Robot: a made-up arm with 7 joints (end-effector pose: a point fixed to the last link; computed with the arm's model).
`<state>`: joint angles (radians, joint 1 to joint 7).
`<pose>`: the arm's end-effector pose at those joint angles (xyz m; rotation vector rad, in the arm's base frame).
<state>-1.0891 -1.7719 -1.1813 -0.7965 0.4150 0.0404 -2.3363</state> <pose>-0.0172 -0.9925 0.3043 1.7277 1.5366 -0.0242</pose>
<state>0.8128 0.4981 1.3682 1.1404 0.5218 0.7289 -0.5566</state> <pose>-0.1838 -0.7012 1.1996 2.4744 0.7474 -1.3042</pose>
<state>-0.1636 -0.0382 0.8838 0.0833 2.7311 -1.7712 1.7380</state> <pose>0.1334 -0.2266 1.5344 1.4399 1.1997 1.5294</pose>
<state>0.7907 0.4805 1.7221 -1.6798 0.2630 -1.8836 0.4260</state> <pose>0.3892 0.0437 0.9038 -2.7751 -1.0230 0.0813</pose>
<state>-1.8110 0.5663 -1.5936 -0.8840 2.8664 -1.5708 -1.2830</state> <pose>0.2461 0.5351 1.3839 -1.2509 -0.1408 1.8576</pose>
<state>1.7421 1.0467 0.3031 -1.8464 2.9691 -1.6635 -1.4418</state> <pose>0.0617 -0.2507 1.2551 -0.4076 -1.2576 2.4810</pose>
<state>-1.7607 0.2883 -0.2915 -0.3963 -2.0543 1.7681 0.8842</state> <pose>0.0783 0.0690 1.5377 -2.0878 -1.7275 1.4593</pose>
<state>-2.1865 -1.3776 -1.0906 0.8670 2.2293 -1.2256 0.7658</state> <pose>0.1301 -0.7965 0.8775 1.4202 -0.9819 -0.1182</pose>
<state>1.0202 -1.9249 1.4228 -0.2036 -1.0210 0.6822 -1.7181</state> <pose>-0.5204 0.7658 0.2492 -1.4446 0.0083 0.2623</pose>
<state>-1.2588 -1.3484 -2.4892 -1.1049 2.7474 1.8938 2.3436</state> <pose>0.0663 -0.5942 1.0769 -1.4978 0.5512 -0.3239</pose>
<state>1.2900 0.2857 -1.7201 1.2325 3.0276 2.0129 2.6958</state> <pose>0.3816 -0.1499 1.2680 -0.0687 -0.5093 1.0270</pose>
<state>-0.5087 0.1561 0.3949 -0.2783 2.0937 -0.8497 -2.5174</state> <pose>0.1145 0.0104 1.6671 -0.9101 0.9835 0.6643</pose>
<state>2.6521 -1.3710 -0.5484 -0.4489 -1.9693 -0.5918 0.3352</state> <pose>0.7846 0.6682 0.7004 -1.1133 1.2974 0.1967</pose>
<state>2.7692 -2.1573 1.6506 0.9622 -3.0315 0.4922 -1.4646</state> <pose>0.4565 0.6901 0.0707 -0.8387 2.5243 0.7615</pose>
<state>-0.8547 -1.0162 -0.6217 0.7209 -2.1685 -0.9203 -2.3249</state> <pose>-0.4140 -0.3602 1.4056 -0.2530 0.8015 -0.2530</pose>
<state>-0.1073 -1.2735 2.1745 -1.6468 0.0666 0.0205 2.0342</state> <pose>-0.3590 0.3253 1.0156 -1.0553 1.2767 1.3987</pose>
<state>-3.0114 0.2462 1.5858 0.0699 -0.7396 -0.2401 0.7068</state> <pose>-0.1674 0.1005 1.6621 -0.4978 0.1367 1.7852</pose>
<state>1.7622 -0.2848 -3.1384 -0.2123 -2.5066 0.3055 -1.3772</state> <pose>-0.0301 0.1670 1.6340 0.3001 0.3195 -0.5670</pose>
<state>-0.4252 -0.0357 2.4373 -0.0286 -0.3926 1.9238 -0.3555</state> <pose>-0.0470 -0.1852 1.5292 1.9276 1.0568 -0.1030</pose>
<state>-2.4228 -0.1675 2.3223 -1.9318 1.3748 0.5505 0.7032</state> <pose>-0.4043 -0.1185 0.9595 1.7160 -0.3577 -0.3669</pose>
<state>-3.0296 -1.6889 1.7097 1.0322 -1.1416 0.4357 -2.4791</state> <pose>0.8034 0.4686 0.4564 -1.2037 1.2816 0.1161</pose>
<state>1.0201 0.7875 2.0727 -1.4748 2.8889 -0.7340 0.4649</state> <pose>0.6740 -0.3813 0.9021 0.7623 1.5469 0.5582</pose>
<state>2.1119 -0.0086 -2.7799 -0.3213 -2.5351 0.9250 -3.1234</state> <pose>-0.2113 -0.1214 1.5579 -0.1193 -0.7229 0.2443</pose>
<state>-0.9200 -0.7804 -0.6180 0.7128 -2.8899 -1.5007 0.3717</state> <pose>-0.2462 -0.1539 1.3973 -0.7384 -0.9451 -2.0470</pose>
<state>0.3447 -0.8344 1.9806 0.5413 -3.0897 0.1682 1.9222</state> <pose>-0.8973 -0.0521 1.1190 0.4411 -0.4853 -0.4577</pose>
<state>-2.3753 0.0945 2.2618 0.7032 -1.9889 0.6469 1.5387</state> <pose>0.3522 0.1339 1.5691 -0.7968 1.0003 0.9760</pose>
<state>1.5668 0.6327 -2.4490 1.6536 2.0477 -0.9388 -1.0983</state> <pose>0.2682 0.0879 1.2379 -1.6436 0.9888 0.7993</pose>
